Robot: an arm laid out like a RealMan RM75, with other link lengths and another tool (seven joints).
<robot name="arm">
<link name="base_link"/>
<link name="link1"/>
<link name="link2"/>
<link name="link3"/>
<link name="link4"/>
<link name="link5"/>
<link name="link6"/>
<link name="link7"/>
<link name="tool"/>
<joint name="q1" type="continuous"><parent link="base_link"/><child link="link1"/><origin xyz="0 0 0.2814"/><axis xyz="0 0 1"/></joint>
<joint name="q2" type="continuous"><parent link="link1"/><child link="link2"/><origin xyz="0 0 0" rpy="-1.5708 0 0"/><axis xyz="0 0 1"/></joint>
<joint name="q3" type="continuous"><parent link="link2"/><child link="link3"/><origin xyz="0 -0.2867 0" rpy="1.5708 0 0"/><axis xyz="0 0 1"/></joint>
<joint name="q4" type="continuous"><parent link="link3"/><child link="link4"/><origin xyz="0 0 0" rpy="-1.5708 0 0"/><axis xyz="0 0 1"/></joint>
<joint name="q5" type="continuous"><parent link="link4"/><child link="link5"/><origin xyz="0 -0.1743 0" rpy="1.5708 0 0"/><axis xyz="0 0 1"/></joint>
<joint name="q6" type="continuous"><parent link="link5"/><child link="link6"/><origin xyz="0 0 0" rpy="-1.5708 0 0"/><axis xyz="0 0 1"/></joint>
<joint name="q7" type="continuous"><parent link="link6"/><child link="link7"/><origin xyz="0 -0.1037 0" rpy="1.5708 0 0"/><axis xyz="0 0 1"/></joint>
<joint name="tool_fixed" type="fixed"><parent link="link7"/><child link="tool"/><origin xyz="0.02 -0.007 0.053" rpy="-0.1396 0 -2.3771"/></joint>
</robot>
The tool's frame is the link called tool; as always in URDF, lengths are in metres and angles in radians. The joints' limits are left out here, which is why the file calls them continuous.
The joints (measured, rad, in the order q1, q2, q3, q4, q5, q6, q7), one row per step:
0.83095, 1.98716, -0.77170, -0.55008, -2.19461, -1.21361, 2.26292
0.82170, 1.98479, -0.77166, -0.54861, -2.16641, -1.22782, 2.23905
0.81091, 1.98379, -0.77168, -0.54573, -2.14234, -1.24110, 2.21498
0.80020, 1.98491, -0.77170, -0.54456, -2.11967, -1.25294, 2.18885
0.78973, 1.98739, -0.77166, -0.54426, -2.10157, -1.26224, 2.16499
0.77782, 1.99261, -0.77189, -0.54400, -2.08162, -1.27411, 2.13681
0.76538, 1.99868, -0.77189, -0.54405, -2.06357, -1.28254, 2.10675
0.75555, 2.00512, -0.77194, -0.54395, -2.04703, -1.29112, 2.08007
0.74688, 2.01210, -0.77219, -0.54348, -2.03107, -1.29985, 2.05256
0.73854, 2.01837, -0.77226, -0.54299, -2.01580, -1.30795, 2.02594
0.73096, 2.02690, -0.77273, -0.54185, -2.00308, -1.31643, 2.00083
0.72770, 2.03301, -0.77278, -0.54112, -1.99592, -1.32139, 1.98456
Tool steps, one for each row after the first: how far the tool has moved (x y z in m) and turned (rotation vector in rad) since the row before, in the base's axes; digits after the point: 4 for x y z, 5 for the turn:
-0.0002, -0.0020, 0.0009, 0.00079, 0.02032, 0.01516
0.0009, -0.0029, 0.0001, -0.00096, 0.01741, 0.01295
0.0006, -0.0028, -0.0005, 0.00068, 0.01579, 0.01574
0.0009, -0.0028, -0.0009, 0.00122, 0.01233, 0.01376
0.0005, -0.0039, -0.0021, -0.00073, 0.01511, 0.01726
0.0010, -0.0037, -0.0022, 0.00249, 0.01207, 0.01731
0.0000, -0.0033, -0.0024, 0.00143, 0.01248, 0.01687
-0.0005, -0.0032, -0.0027, 0.00126, 0.01220, 0.01864
-0.0004, -0.0029, -0.0023, 0.00256, 0.01138, 0.01778
-0.0008, -0.0035, -0.0035, -0.00086, 0.01163, 0.01717
-0.0011, -0.0019, -0.0025, -0.00050, 0.00704, 0.01244

